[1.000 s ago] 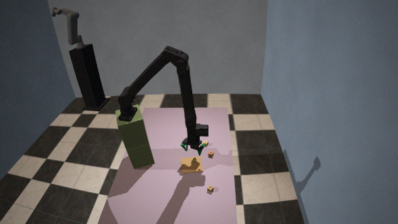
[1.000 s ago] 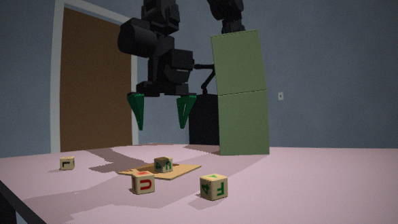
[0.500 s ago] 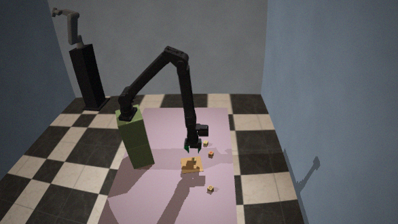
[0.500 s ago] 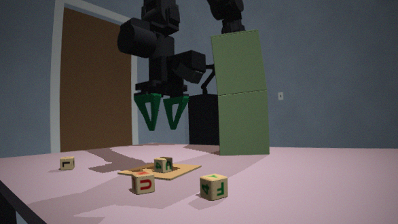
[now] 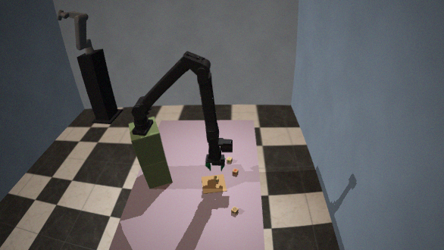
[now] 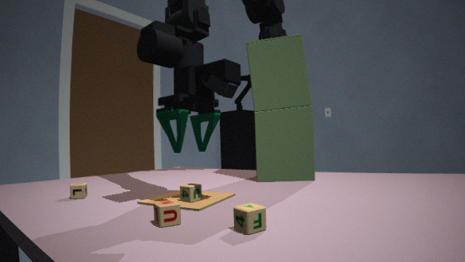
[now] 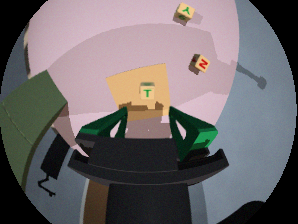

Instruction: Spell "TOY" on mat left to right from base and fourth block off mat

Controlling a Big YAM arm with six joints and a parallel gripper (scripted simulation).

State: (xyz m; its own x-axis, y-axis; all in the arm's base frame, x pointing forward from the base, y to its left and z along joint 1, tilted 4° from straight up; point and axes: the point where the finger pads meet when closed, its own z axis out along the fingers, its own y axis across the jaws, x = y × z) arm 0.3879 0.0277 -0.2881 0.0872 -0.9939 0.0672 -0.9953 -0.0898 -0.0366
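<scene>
My hand is 10 cm above the tan mat, 3 cm to the left of it and 1 cm past it. From my hand the other things lie so: letter block 18 cm to the left, 9 cm below, 6 cm ahead; then black-lettered block 23 cm to the right, 14 cm ahead, 9 cm below.
</scene>
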